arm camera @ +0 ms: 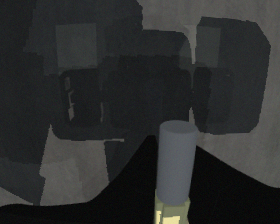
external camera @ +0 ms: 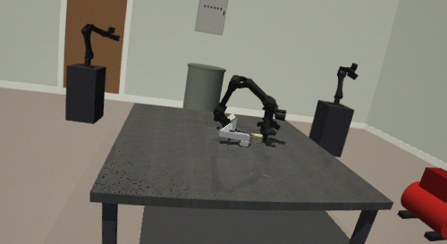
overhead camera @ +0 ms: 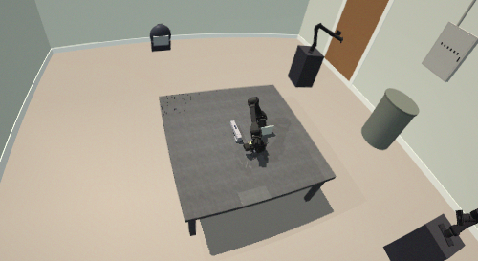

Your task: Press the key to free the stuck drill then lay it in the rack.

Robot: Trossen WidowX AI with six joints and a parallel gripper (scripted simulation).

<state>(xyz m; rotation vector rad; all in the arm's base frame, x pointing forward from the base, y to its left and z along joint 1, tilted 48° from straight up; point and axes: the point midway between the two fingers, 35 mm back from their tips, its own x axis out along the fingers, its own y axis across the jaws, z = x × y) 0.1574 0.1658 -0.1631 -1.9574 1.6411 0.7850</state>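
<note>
Now: gripper tip 4 cm to the left of the drill and 4 cm below it. Also, from my gripper tip: dark blue key (23 cm to the right, 11 cm ahead, 5 cm above).
</note>
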